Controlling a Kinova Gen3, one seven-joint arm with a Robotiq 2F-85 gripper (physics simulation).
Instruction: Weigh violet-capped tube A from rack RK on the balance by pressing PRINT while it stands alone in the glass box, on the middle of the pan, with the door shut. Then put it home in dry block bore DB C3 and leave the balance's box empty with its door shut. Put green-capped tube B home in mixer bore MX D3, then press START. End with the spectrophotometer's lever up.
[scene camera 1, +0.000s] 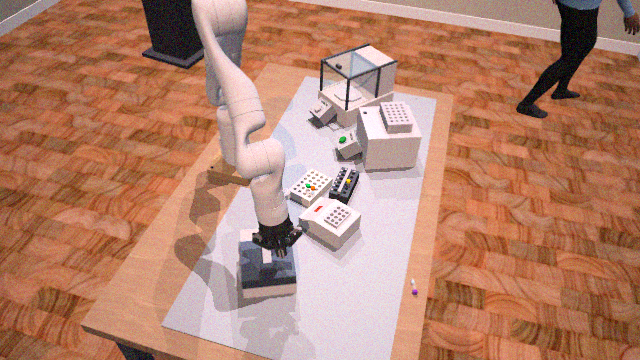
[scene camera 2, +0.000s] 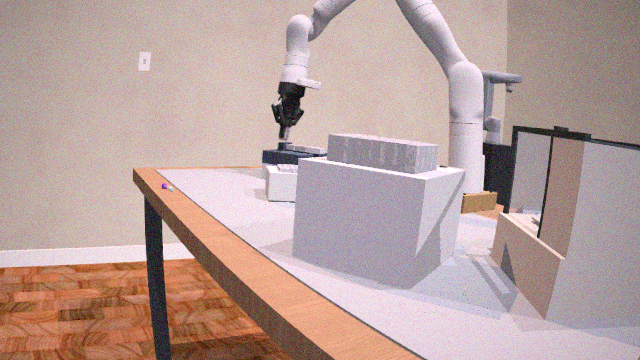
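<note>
My gripper (scene camera 1: 281, 253) (scene camera 2: 284, 135) is shut and empty, fingertips close above the spectrophotometer (scene camera 1: 250, 291) (scene camera 2: 272, 157). Its pale lever (scene camera 1: 267, 256) (scene camera 2: 305, 149) looks low along the dark lid, partly hidden in scene camera 1. Violet-capped tube A (scene camera 1: 414, 289) (scene camera 2: 166, 187) lies on its side on the table's wooden border. Green-capped tube B (scene camera 1: 308, 185) stands in the white rack (scene camera 1: 300, 197), beside an orange cap. The dry block (scene camera 1: 332, 237) (scene camera 2: 281, 185) shows a red display. The mixer (scene camera 1: 390, 150) (scene camera 2: 357, 220) stands behind its green START button (scene camera 1: 342, 140). The balance (scene camera 1: 382, 60) (scene camera 2: 600, 225) has an empty-looking pan; I cannot tell its door's state.
A black rack (scene camera 1: 354, 184) with a yellow cap (scene camera 1: 348, 181) stands between the white rack and the mixer. The balance's small console (scene camera 1: 322, 111) stands before its glass box. The mixer's tall housing and the balance's glass frame are obstacles at the table's far end.
</note>
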